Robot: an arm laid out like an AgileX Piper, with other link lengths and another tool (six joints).
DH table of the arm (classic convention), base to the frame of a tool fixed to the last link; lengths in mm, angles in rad. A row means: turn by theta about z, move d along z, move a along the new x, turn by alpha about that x. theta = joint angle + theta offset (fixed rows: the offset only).
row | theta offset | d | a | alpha
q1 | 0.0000 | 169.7 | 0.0 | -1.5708
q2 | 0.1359 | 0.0 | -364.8 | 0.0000
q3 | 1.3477 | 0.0 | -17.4 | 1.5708
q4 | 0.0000 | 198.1 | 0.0 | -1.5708
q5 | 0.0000 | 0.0 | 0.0 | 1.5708
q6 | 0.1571 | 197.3 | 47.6 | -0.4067
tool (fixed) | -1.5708 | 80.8 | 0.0 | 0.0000
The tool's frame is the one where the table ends.
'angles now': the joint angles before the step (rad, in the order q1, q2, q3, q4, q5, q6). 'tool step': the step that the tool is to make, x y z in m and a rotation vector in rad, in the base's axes. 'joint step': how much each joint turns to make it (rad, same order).
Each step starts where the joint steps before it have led.
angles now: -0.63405, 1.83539, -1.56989, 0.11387, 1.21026, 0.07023
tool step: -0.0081, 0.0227, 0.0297, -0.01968, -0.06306, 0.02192
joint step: 0.02403, -0.10403, 0.03390, 0.02082, 0.00747, 0.00004
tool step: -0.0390, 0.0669, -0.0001, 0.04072, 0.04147, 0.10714
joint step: 0.10826, -0.12552, 0.17838, 0.01276, 0.00387, -0.00008
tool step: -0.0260, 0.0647, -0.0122, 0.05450, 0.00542, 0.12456
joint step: 0.14002, -0.08344, 0.18448, 0.05250, -0.07309, -0.00817
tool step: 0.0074, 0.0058, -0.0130, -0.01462, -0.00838, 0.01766
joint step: 0.04629, 0.01578, 0.04371, -0.01027, -0.07680, 0.01789
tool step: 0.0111, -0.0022, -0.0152, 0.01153, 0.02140, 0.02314
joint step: -0.00001, 0.06346, 0.00037, 0.01339, -0.03462, -0.03514
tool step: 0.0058, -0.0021, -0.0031, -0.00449, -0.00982, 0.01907
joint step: 0.00004, 0.01595, -0.00520, 0.00437, -0.01754, -0.02469
